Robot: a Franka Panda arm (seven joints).
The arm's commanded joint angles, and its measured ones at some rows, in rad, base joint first. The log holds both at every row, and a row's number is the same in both.
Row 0, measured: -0.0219 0.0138 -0.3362 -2.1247 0.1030 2.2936 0.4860
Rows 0 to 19, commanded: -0.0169 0.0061 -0.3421 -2.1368 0.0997 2.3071 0.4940; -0.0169 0.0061 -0.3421 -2.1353 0.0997 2.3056 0.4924; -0.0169 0.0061 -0.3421 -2.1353 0.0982 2.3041 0.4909; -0.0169 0.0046 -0.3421 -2.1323 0.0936 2.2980 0.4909; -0.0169 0.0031 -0.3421 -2.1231 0.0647 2.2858 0.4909; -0.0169 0.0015 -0.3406 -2.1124 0.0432 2.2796 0.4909; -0.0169 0.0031 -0.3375 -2.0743 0.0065 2.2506 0.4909; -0.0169 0.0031 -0.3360 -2.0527 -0.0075 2.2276 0.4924; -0.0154 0.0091 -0.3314 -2.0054 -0.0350 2.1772 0.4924; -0.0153 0.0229 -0.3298 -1.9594 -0.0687 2.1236 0.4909; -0.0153 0.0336 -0.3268 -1.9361 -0.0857 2.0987 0.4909; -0.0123 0.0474 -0.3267 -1.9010 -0.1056 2.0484 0.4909; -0.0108 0.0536 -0.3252 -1.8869 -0.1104 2.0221 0.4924; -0.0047 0.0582 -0.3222 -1.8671 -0.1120 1.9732 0.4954; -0.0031 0.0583 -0.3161 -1.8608 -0.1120 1.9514 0.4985; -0.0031 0.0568 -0.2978 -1.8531 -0.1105 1.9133 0.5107; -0.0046 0.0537 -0.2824 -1.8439 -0.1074 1.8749 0.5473; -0.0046 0.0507 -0.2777 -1.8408 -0.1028 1.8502 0.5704; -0.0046 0.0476 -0.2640 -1.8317 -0.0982 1.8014 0.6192; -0.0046 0.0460 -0.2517 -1.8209 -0.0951 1.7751 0.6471
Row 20, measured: -0.0035 0.0368 -0.2982 -1.8744 -0.0879 1.9013 0.5284
